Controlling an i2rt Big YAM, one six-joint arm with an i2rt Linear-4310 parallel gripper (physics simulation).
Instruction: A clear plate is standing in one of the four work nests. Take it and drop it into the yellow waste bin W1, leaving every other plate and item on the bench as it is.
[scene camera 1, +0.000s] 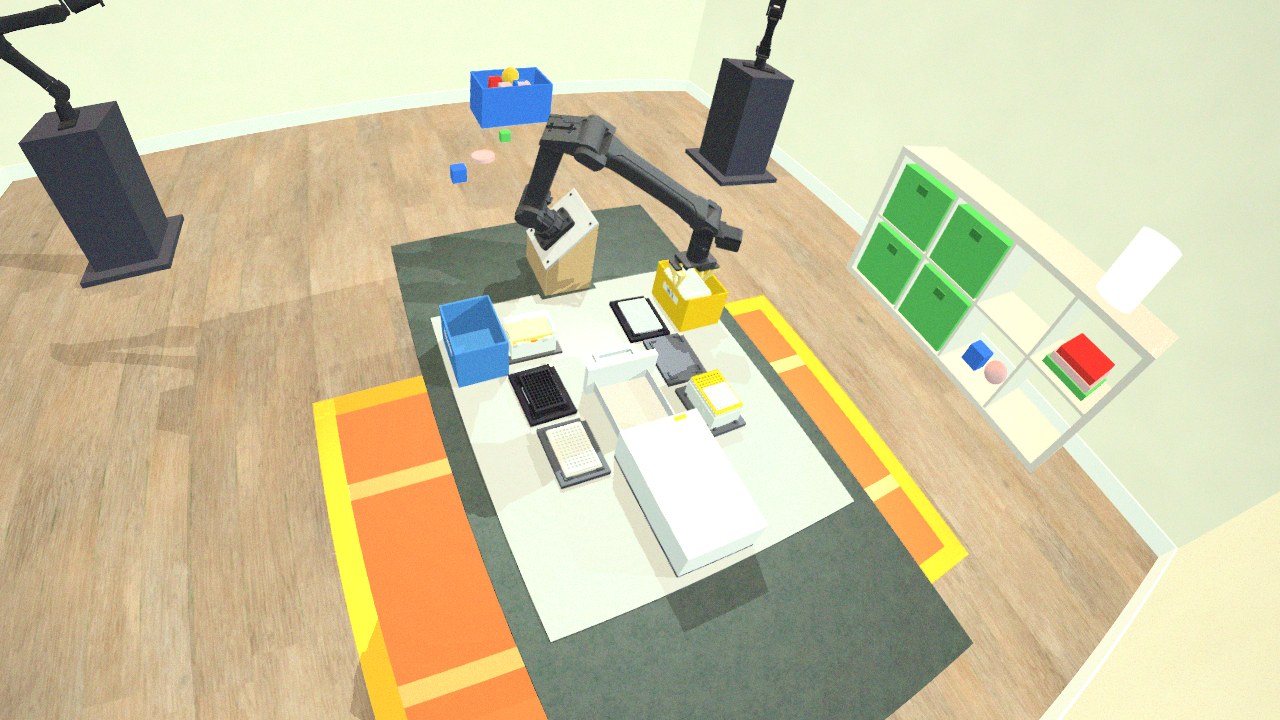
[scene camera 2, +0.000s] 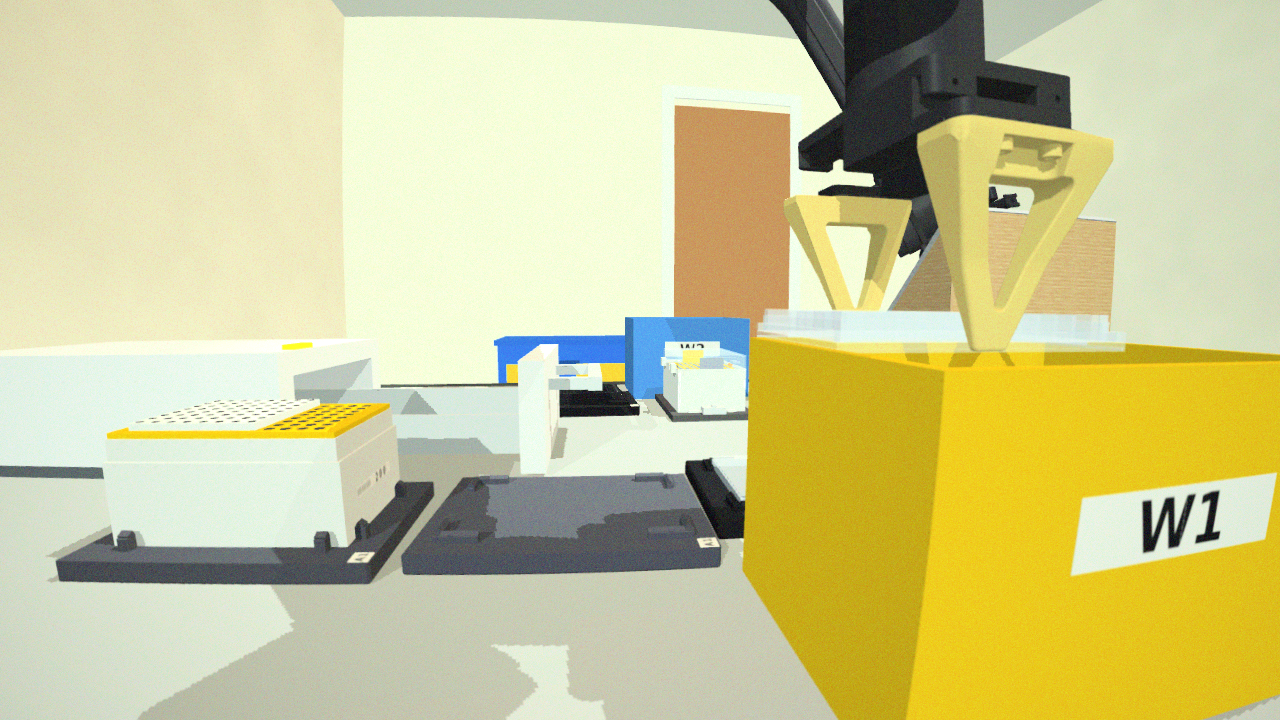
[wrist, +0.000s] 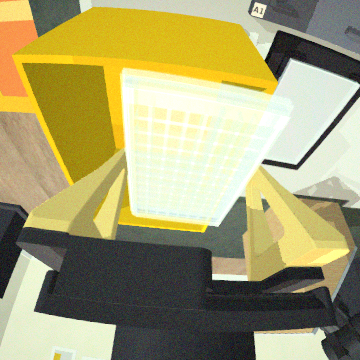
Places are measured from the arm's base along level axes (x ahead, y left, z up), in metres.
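Where they show: gripper, between the fingertips: (scene camera 1: 688, 284) (scene camera 2: 910, 343) (wrist: 189, 159); arm's base, origin of its link: (scene camera 1: 555, 229) (wrist: 306, 290).
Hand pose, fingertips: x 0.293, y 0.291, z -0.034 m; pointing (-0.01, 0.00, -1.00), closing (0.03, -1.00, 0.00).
Observation:
Each offset is from my fingertips to the top centre of the thing.
My gripper (scene camera 1: 693, 274) (scene camera 2: 921, 328) (wrist: 189, 159) is shut on the clear plate {0.015 m up, 0.006 m back, 0.000 m left} (scene camera 1: 691, 285) (scene camera 2: 877, 332) (wrist: 195, 150), gripping it by two opposite sides. The plate is about level, at the rim height of the yellow bin W1 {0.001 m up, 0.026 m back, 0.032 m left} (scene camera 1: 707, 314) (scene camera 2: 832, 501) (wrist: 165, 40). In the wrist view it lies across one side of the bin's opening and overlaps the rim on the side towards the black holder; whether it touches the rim I cannot tell. A dark nest {0.101 m down, 0.153 m ahead, 0.100 m right} (scene camera 1: 675, 358) (scene camera 2: 554, 519) near the bin holds no plate.
A white plate {0.099 m down, 0.017 m back, 0.126 m right} (scene camera 1: 639, 317) (wrist: 320, 110) in a black holder stands beside the bin. Also there: a yellow-white tip box {0.043 m down, 0.332 m ahead, 0.092 m right} (scene camera 1: 716, 399) (scene camera 2: 223, 492), a white machine {0.013 m down, 0.540 m ahead, 0.289 m right} (scene camera 1: 689, 492) with open drawer, a black plate {0.093 m down, 0.156 m ahead, 0.480 m right} (scene camera 1: 541, 392), a white well plate {0.093 m down, 0.337 m ahead, 0.470 m right} (scene camera 1: 573, 449), and a blue bin {0.001 m up, 0.019 m back, 0.606 m right} (scene camera 1: 478, 358) (scene camera 2: 644, 358).

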